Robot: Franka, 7 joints.
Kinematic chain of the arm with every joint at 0, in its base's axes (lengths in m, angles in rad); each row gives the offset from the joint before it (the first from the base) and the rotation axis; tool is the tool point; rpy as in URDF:
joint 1: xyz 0 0 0.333 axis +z
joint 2: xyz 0 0 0 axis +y
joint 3: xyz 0 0 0.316 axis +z
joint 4: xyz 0.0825 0 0 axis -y
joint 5: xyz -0.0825 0 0.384 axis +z
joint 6: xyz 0 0 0 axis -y
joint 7: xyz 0.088 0 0 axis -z
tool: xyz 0 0 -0.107 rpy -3.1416 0 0
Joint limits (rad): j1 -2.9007..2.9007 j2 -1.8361..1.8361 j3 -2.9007..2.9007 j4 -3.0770..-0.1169 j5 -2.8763..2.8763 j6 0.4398..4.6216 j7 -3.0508..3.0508
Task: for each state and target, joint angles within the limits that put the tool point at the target. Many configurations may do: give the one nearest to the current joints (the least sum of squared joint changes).
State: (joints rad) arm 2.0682 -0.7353 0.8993 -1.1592 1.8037 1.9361 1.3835
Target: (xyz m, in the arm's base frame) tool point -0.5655 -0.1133 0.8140
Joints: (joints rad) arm 1.5081 -0.6091 1.2067 -1.4353 1.8005 2.0321 1.3835
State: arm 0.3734 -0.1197 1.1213 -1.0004 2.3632 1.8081 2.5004
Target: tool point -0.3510 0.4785 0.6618
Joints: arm 0.5770 -0.2440 1.3676 -1.8182 2.1923 1.7447 2.5004
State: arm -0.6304 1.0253 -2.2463 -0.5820 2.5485 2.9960 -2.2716
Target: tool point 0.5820 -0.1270 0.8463
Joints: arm -0.0503 1.1578 -2.4574 -0.3370 2.4773 3.4665 -2.2716
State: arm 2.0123 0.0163 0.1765 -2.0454 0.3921 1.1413 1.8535
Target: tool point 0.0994 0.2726 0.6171
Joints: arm 1.5706 -0.5788 -0.3265 -2.0619 0.2104 0.8750 1.8535
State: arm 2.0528 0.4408 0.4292 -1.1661 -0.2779 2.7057 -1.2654
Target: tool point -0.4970 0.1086 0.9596
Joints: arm 2.2572 -0.0206 0.6326 -1.1906 -0.2964 2.7308 -1.2654
